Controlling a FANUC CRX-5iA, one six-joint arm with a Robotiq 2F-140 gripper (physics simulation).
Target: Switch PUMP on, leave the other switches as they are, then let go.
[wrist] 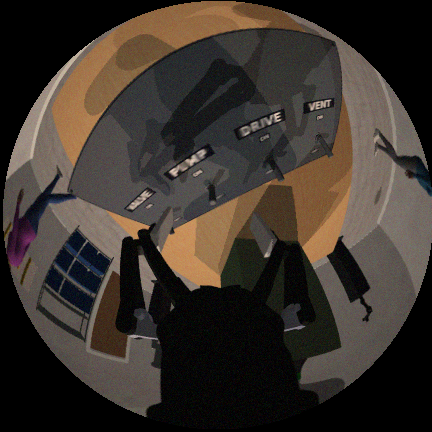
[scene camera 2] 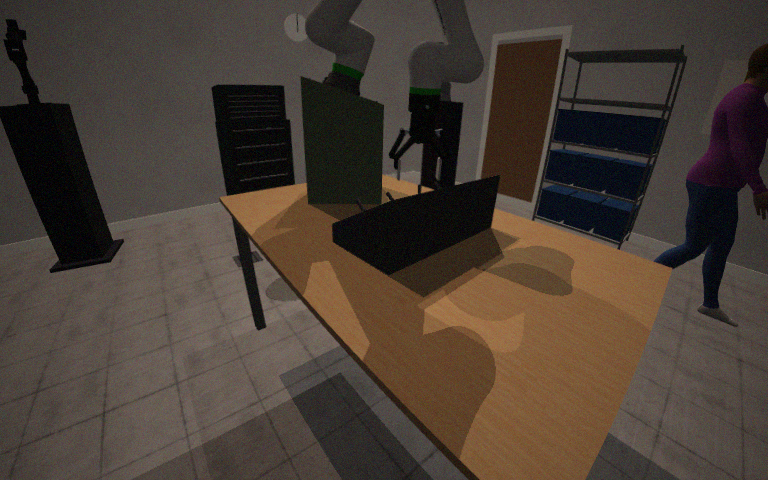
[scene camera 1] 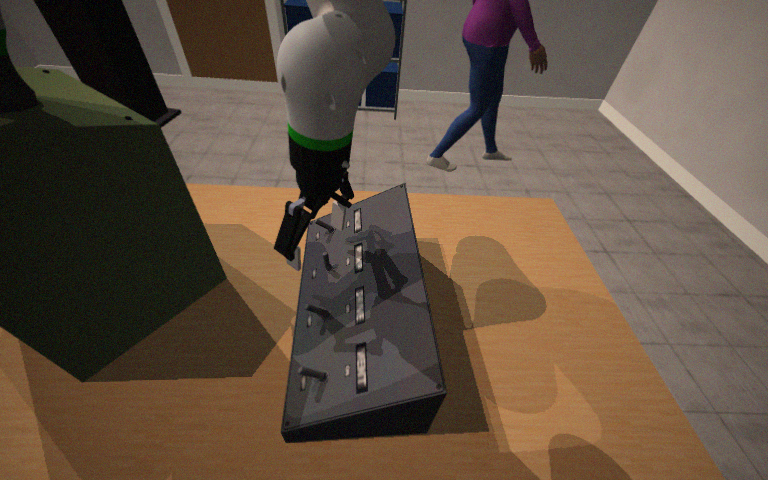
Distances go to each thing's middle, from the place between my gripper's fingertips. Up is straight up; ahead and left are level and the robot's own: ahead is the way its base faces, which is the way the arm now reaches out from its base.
Right now my hand is 11 cm short of the dark sloped switch panel [scene camera 1: 382, 374], 5 cm to the left of it and 7 cm above it.
